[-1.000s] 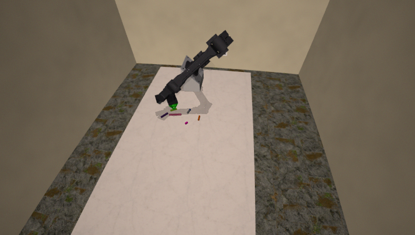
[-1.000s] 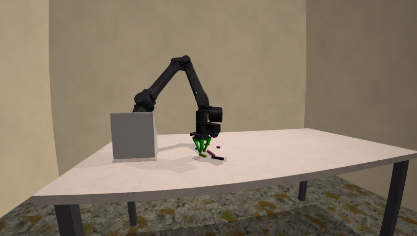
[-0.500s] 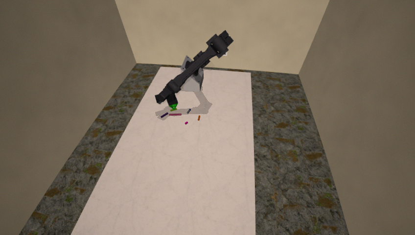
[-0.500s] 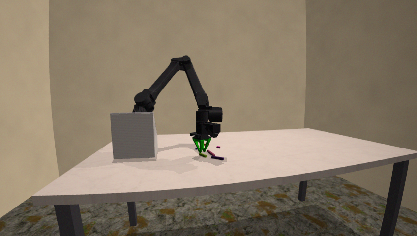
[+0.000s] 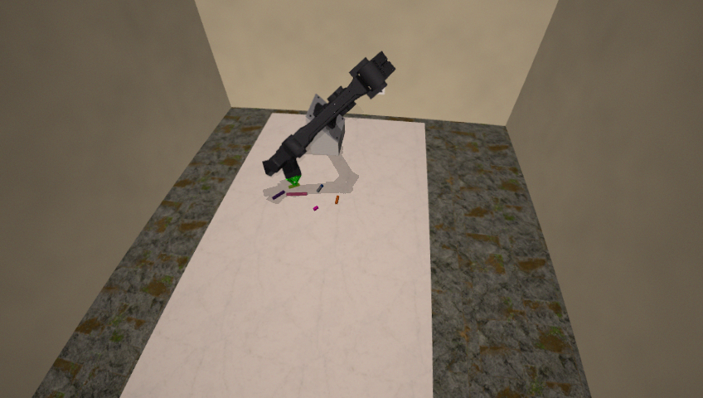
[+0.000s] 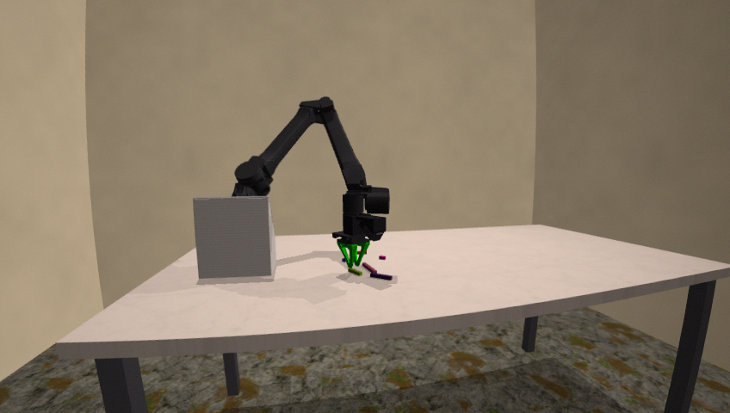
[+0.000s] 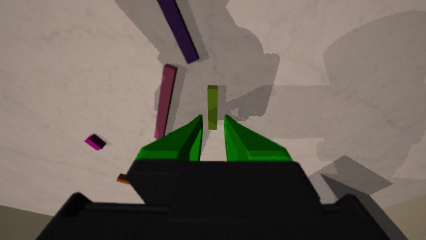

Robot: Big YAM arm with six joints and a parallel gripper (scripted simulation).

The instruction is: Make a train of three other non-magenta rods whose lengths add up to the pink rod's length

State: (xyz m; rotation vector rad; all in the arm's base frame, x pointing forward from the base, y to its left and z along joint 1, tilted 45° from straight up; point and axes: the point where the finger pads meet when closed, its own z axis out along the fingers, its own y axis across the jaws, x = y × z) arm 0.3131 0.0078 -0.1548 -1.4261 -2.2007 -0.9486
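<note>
Right now my hand is 2 cm above the lime rod. Round my hand: pink rod 5 cm ahead, 2 cm to the left, 2 cm below; then purple rod 6 cm ahead, 6 cm to the right, 2 cm below; then grey rod 2 cm ahead, 11 cm to the left, 2 cm below.
</note>
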